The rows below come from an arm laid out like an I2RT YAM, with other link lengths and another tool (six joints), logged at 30 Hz.
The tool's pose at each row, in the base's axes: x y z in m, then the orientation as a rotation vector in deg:
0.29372, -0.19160, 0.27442, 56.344, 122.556, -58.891
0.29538, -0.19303, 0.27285, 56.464, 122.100, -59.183
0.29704, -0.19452, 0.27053, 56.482, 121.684, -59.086
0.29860, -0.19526, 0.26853, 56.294, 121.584, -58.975
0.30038, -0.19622, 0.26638, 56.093, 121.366, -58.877
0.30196, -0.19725, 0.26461, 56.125, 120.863, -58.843
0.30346, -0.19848, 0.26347, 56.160, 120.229, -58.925
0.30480, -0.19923, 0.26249, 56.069, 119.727, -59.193
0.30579, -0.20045, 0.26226, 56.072, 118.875, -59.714
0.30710, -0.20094, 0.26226, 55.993, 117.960, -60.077
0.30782, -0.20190, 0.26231, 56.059, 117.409, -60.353
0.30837, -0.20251, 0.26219, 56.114, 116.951, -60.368
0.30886, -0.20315, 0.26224, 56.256, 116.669, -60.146
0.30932, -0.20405, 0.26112, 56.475, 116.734, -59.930
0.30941, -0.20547, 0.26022, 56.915, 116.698, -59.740
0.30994, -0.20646, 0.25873, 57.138, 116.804, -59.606
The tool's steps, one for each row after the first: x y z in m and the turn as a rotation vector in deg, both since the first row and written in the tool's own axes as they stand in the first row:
-0.00033, 0.00135, 0.00231, 0.265, -0.284, 0.203
-0.00012, 0.00297, 0.00508, 0.217, -0.588, 0.468
0.00018, 0.00472, 0.00704, 0.080, -0.764, 0.470
0.00039, 0.00660, 0.00931, -0.048, -1.037, 0.525
0.00040, 0.00814, 0.01139, -0.042, -1.400, 0.822
-0.00007, 0.00927, 0.01327, 0.054, -1.862, 1.152
-0.00040, 0.01042, 0.01465, 0.240, -2.293, 1.287
-0.00125, 0.01078, 0.01594, 0.658, -2.939, 1.569
-0.00217, 0.01162, 0.01657, 0.941, -3.674, 1.898
-0.00298, 0.01176, 0.01745, 1.193, -4.054, 2.130
-0.00343, 0.01198, 0.01811, 1.247, -4.369, 2.398
-0.00398, 0.01207, 0.01869, 1.148, -4.502, 2.696
-0.00376, 0.01251, 0.02012, 1.059, -4.332, 2.842
-0.00367, 0.01233, 0.02179, 1.067, -4.115, 3.139
-0.00325, 0.01292, 0.02351, 1.037, -3.911, 3.236

